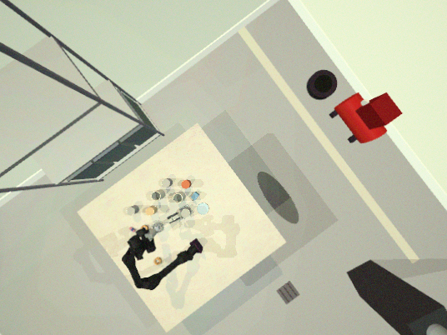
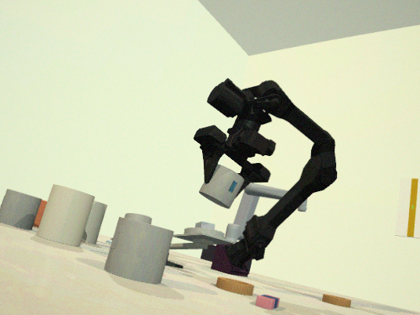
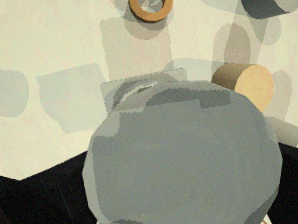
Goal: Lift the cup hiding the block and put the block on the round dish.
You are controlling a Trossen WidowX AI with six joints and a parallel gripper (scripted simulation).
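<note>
Now: gripper tip 10 mm to the left of the pale block and 80 mm above it. From my gripper tip the other things lie so: balance beam 140 mm to the right, 130 mm below; balance 140 mm to the right, 150 mm below; tan cylinder 140 mm ahead, 30 mm to the right, 130 mm below.
</note>
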